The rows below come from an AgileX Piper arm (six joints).
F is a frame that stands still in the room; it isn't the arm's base.
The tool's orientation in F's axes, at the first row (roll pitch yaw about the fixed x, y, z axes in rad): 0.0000 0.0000 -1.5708
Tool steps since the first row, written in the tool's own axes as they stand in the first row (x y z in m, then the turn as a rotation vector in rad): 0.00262 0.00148 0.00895 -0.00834 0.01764 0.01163; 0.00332 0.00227 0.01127 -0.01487 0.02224 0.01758; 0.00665 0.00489 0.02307 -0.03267 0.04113 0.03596; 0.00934 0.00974 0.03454 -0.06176 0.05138 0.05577; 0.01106 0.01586 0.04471 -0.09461 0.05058 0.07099; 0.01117 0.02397 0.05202 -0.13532 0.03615 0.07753; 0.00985 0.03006 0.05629 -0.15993 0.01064 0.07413; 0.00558 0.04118 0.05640 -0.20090 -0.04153 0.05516
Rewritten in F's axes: 0.00148 -0.00262 0.00895 0.01764 0.00834 0.01163; 0.00227 -0.00332 0.01127 0.02224 0.01487 0.01758; 0.00489 -0.00665 0.02307 0.04113 0.03267 0.03596; 0.00974 -0.00934 0.03454 0.05138 0.06176 0.05577; 0.01586 -0.01106 0.04471 0.05058 0.09461 0.07099; 0.02397 -0.01117 0.05202 0.03615 0.13532 0.07753; 0.03006 -0.00985 0.05629 0.01064 0.15993 0.07413; 0.04118 -0.00558 0.05640 -0.04153 0.20090 0.05516
